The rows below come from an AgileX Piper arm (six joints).
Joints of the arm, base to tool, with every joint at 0 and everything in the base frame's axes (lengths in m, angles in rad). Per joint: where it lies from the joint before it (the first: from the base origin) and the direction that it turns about. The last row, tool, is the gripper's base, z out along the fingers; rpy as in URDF.
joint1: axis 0 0 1 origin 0 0 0.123
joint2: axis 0 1 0 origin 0 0 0
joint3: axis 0 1 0 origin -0.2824 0 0.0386
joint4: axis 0.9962 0 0.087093 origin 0.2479 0 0.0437
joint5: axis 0 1 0 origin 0 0 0
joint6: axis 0.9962 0 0.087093 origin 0.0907 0 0.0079
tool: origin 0 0 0 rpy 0 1.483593 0
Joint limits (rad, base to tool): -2.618..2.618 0..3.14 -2.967..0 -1.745..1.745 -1.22..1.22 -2.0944..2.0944
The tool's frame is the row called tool.
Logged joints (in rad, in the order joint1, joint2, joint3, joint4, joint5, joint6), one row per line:
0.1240 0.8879 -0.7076 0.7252 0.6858 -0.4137
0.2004 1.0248 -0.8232 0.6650 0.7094 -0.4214
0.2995 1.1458 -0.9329 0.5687 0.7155 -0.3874
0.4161 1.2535 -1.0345 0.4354 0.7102 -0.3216
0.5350 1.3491 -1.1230 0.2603 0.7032 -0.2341
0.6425 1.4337 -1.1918 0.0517 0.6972 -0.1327
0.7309 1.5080 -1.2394 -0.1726 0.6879 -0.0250
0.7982 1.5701 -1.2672 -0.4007 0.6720 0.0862
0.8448 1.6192 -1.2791 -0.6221 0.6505 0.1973
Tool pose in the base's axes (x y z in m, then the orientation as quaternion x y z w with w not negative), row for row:
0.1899 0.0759 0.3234 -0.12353 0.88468 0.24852 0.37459
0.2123 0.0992 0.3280 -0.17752 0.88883 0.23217 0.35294
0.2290 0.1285 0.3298 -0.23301 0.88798 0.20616 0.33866
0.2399 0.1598 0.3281 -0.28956 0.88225 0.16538 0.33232
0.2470 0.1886 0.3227 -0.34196 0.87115 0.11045 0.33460
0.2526 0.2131 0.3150 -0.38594 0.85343 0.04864 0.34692
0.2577 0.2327 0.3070 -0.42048 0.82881 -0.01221 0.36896
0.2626 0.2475 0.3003 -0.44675 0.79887 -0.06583 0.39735
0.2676 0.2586 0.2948 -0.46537 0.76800 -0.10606 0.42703
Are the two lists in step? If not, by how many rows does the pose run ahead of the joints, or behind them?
The pose runs 1 row ahead of the joints: the pose in row i belongs to the joints in row i + 1.
